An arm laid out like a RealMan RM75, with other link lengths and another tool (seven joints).
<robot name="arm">
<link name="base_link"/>
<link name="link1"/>
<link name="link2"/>
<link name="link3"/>
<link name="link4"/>
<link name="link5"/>
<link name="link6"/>
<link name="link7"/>
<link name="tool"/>
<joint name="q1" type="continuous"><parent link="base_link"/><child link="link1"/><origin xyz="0 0 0.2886" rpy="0 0 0"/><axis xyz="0 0 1"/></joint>
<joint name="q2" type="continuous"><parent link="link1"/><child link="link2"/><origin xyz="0 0 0" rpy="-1.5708 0 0"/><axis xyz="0 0 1"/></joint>
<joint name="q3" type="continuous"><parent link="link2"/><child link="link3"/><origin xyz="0 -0.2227 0" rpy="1.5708 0 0"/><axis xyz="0 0 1"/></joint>
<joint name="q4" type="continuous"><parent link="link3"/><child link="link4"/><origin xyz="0 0 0" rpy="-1.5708 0 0"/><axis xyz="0 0 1"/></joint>
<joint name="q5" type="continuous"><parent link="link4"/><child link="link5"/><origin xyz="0 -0.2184 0" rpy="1.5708 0 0"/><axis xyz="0 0 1"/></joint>
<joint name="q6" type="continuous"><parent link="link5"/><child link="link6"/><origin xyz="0 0 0" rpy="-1.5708 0 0"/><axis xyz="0 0 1"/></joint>
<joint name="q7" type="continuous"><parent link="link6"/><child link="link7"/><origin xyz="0 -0.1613 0" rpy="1.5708 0 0"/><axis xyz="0 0 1"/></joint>
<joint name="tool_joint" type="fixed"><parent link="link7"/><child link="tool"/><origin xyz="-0.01 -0.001 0.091" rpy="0 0.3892 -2.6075"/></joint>
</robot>
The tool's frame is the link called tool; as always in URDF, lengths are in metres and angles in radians. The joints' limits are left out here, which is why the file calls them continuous.
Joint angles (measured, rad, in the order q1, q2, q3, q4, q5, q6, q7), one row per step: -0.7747 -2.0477 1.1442 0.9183 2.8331 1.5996 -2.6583; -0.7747 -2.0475 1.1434 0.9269 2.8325 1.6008 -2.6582; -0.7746 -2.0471 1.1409 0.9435 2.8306 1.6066 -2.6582; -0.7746 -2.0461 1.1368 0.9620 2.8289 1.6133 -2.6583; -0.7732 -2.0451 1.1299 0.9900 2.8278 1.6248 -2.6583; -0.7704 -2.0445 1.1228 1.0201 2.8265 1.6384 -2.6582; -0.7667 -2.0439 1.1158 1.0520 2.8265 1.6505 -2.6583; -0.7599 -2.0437 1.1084 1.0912 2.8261 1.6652 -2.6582; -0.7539 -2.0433 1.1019 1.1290 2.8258 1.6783 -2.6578; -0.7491 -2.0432 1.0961 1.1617 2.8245 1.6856 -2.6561; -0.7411 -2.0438 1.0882 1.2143 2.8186 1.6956 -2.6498; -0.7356 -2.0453 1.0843 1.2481 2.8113 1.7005 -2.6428; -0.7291 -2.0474 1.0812 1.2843 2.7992 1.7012 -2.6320; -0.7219 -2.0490 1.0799 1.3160 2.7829 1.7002 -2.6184
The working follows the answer.
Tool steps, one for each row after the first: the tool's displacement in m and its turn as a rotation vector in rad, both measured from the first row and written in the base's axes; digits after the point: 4 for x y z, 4 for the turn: 0.0015 0.0018 0.0011 0.0047 -0.0009 -0.0060; 0.0047 0.0044 0.0032 0.0116 -0.0040 -0.0148; 0.0081 0.0074 0.0060 0.0204 -0.0073 -0.0239; 0.0125 0.0110 0.0103 0.0327 -0.0114 -0.0352; 0.0169 0.0139 0.0148 0.0443 -0.0159 -0.0456; 0.0210 0.0172 0.0198 0.0585 -0.0186 -0.0572; 0.0253 0.0202 0.0258 0.0748 -0.0216 -0.0701; 0.0295 0.0232 0.0317 0.0911 -0.0235 -0.0841; 0.0336 0.0267 0.0368 0.1075 -0.0261 -0.1002; 0.0410 0.0321 0.0443 0.1315 -0.0329 -0.1308; 0.0466 0.0353 0.0483 0.1445 -0.0401 -0.1546; 0.0535 0.0393 0.0518 0.1585 -0.0510 -0.1862; 0.0603 0.0426 0.0543 0.1681 -0.0641 -0.2188
Tool pose at each row, in the base's axes (x y z in m, rotation vector in rad; rounded; the steps above come from the unrounded poses): -0.2924 0.3457 -0.0107 0.6627 -2.0526 -0.0689; -0.2909 0.3475 -0.0096 0.6596 -2.0559 -0.0769; -0.2877 0.3502 -0.0074 0.6553 -2.0624 -0.0882; -0.2844 0.3532 -0.0047 0.6519 -2.0694 -0.1015; -0.2799 0.3568 -0.0004 0.6485 -2.0782 -0.1195; -0.2755 0.3597 0.0041 0.6456 -2.0868 -0.1363; -0.2715 0.3629 0.0092 0.6426 -2.0942 -0.1569; -0.2672 0.3659 0.0151 0.6398 -2.1023 -0.1806; -0.2629 0.3689 0.0211 0.6353 -2.1096 -0.2052; -0.2588 0.3724 0.0262 0.6290 -2.1180 -0.2310; -0.2514 0.3778 0.0337 0.6124 -2.1349 -0.2723; -0.2458 0.3810 0.0376 0.5962 -2.1494 -0.2979; -0.2389 0.3850 0.0412 0.5725 -2.1695 -0.3283; -0.2322 0.3883 0.0437 0.5452 -2.1914 -0.3540

